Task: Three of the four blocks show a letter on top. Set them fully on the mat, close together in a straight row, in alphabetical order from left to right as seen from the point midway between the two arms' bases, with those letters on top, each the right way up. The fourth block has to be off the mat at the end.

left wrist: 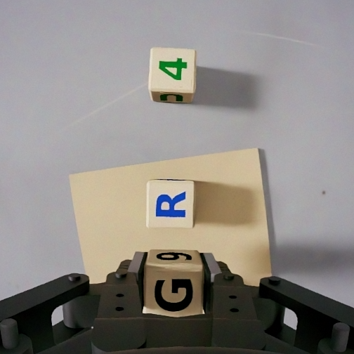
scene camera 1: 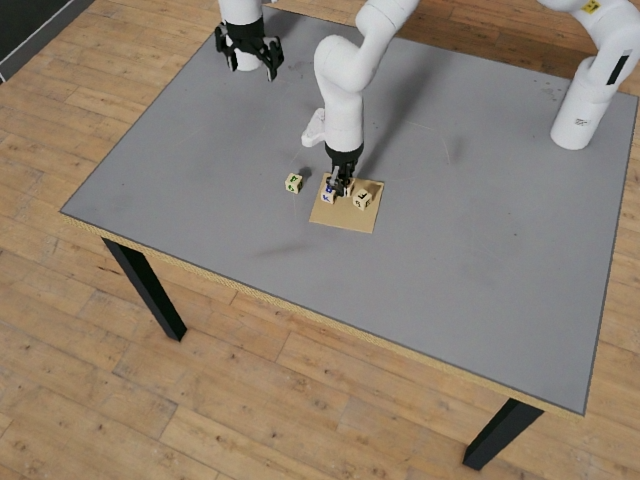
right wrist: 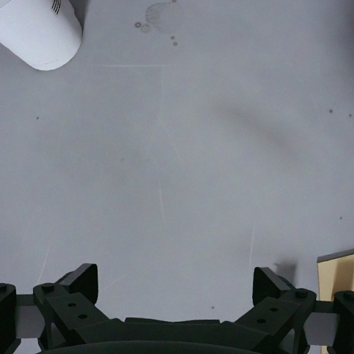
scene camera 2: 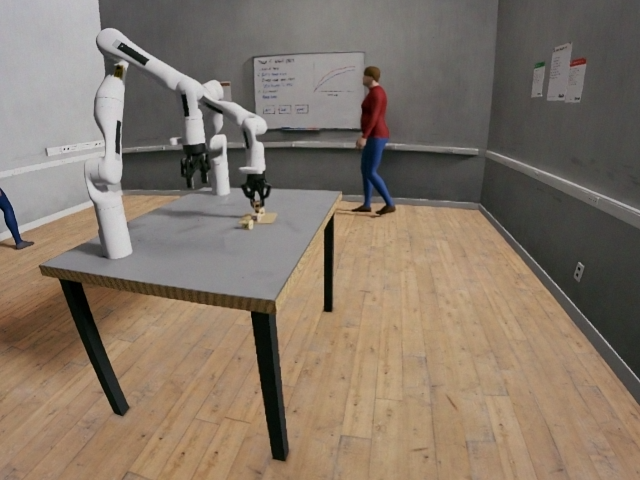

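Seen in the pictures: left gripper, fingertip midpoint: (scene camera 1: 344, 189) (scene camera 2: 257, 208); right gripper, fingertip midpoint: (scene camera 1: 253, 74) (scene camera 2: 198, 186); left arm's base at its link origin: (scene camera 1: 569, 135) (scene camera 2: 221, 193); right arm's base at its link origin: (scene camera 1: 247, 59) (scene camera 2: 119, 253).
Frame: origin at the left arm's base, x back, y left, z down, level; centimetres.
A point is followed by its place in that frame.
My left gripper (scene camera 1: 341, 187) {x -33.8, y -47.1, z -4.7 cm} (scene camera 2: 256, 203) {x -33.8, y -47.1, z -4.7 cm} (left wrist: 173, 268) is shut on the G block (left wrist: 173, 295), G on top, and holds it between the R and F blocks, seemingly a little above the tan mat (scene camera 1: 336, 219) {x -39.0, y -47.5, z -0.4 cm} (scene camera 2: 269, 219) {x -38.8, y -48.8, z -0.4 cm} (left wrist: 110, 200) (right wrist: 327, 280). The R block (scene camera 1: 328, 195) {x -35.2, y -50.4, z -3.2 cm} (left wrist: 170, 205) stands on the mat, its letter turned the same way as the G. The F block (scene camera 1: 362, 199) {x -34.5, y -42.9, z -3.4 cm} stands on the mat too; the left wrist view does not show it. The green 4 block (scene camera 1: 293, 183) {x -33.7, y -58.9, z -2.9 cm} (scene camera 2: 248, 224) {x -33.4, y -60.8, z -2.3 cm} (left wrist: 173, 70) lies off the mat. My right gripper (scene camera 1: 252, 72) {x -19.7, y -71.3, z -19.4 cm} (scene camera 2: 196, 182) {x -19.7, y -71.3, z -19.4 cm} (right wrist: 174, 283) is open and empty, away from the blocks.
The grey table (scene camera 1: 454, 310) {x -53.7, y -19.6, z 0.0 cm} (scene camera 2: 206, 268) {x -29.5, y -93.9, z 0.0 cm} carries both arms. The left arm's base (scene camera 1: 573, 124) {x -4.4, y -1.5, z -7.4 cm} is at the right in scene camera 1. The right arm's base (scene camera 2: 114, 227) {x 3.9, y -89.1, z -10.6 cm} is at the near left in scene camera 2. A person (scene camera 2: 376, 116) stands beyond the table.
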